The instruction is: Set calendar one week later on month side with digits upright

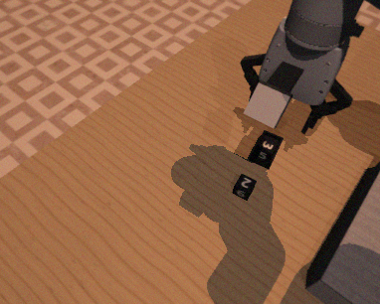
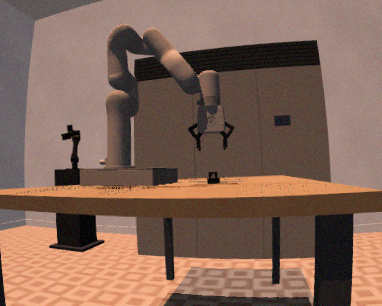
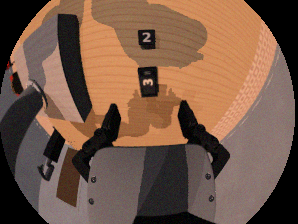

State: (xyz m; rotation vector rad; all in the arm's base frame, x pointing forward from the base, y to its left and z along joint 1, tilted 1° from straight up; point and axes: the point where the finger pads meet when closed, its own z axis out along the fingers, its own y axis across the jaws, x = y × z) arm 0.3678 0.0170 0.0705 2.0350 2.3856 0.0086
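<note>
Now: the black digit cube 1 cm behind my hand, 9 cm to the left of it and 11 cm below it. The rest, counted from my hand: black cube: 10 cm below.
</note>
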